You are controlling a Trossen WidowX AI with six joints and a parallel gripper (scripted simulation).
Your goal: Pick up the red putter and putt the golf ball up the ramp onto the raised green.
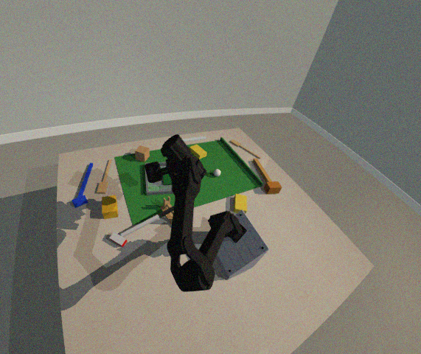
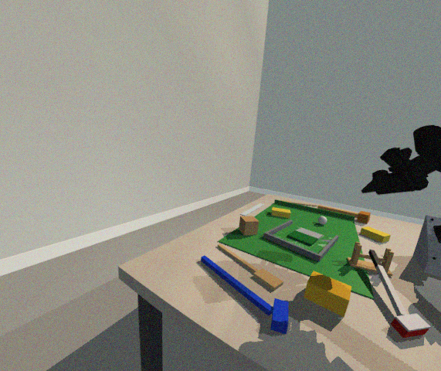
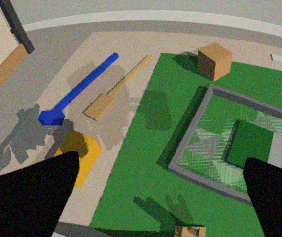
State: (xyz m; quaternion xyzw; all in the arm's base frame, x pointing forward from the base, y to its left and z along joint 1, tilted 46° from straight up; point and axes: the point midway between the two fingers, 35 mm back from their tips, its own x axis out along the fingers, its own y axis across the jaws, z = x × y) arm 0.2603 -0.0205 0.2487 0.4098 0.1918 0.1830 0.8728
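The wooden rack is 60 mm behind my gripper tip, 30 mm to the right of it and 220 mm below it. Also, from my gripper tip: green mat 160 mm ahead, 250 mm to the right, 250 mm below; wooden cube 370 mm ahead, 60 mm to the right, 220 mm below; white golf ball 70 mm ahead, 380 mm to the right, 230 mm below.
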